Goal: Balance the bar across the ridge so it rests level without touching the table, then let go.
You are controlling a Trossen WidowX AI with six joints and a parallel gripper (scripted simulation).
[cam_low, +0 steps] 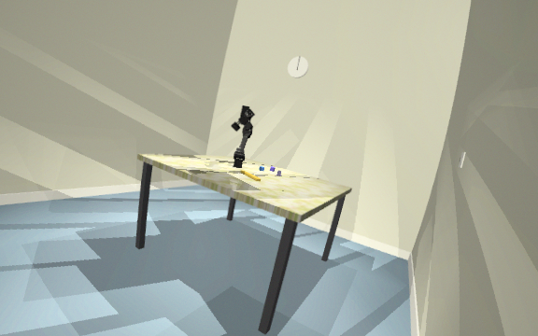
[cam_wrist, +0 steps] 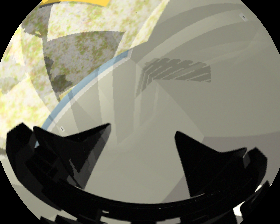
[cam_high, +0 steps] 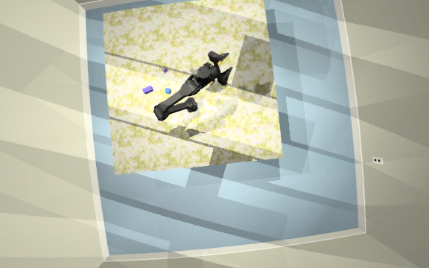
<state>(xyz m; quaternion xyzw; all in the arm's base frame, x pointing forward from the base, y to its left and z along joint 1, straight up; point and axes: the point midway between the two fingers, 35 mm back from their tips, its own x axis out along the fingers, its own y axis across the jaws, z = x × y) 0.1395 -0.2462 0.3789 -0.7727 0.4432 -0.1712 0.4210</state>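
Now: the yellow bar 370 mm below my gripper tip, 110 mm ahead of it and 70 mm to the left of it. Also, from my gripper tip: purple block: 590 mm to the left, 360 mm below, 10 mm ahead; small blue cube: 440 mm to the left, 360 mm below, 20 mm behind.
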